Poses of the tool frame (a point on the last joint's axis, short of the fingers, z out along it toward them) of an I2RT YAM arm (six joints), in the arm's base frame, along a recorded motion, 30 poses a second.
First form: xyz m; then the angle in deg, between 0 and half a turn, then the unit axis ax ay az.
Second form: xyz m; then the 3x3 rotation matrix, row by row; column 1 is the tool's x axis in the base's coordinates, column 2 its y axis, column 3 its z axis. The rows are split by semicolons. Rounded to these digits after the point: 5 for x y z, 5 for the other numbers.
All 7 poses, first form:
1: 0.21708 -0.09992 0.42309 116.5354 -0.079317 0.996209 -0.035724
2: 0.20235 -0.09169 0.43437 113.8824 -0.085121 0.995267 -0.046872
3: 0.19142 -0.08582 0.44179 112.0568 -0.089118 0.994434 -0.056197
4: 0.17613 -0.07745 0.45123 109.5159 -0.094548 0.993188 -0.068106
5: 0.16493 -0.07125 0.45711 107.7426 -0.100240 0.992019 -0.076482
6: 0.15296 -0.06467 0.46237 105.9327 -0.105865 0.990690 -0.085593
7: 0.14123 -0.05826 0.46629 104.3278 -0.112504 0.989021 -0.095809
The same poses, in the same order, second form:
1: 0.21708 -0.09992 0.42309; -0.43765 -0.08236 0.89537; -0.14628 0.98905 0.01947; -0.88717 -0.12245 -0.44490
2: 0.20235 -0.09169 0.43437; -0.39468 -0.07616 0.91566; -0.16188 0.98673 0.01230; -0.90445 -0.14337 -0.40177
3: 0.19142 -0.08582 0.44179; -0.36460 -0.06982 0.92854; -0.17399 0.98473 0.00573; -0.91476 -0.15947 -0.37118
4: 0.17613 -0.07745 0.45123; -0.32214 -0.06108 0.94472; -0.18947 0.98189 -0.00112; -0.92754 -0.17936 -0.32788
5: 0.16493 -0.07125 0.45711; -0.29163 -0.05690 0.95484; -0.20259 0.97926 -0.00352; -0.93483 -0.19447 -0.29711
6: 0.15296 -0.06467 0.46237; -0.26022 -0.05136 0.96418; -0.21597 0.97638 -0.00628; -0.94108 -0.20987 -0.26517
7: 0.14123 -0.05826 0.46629; -0.23168 -0.04598 0.97171; -0.23163 0.97276 -0.00920; -0.94481 -0.22721 -0.23602
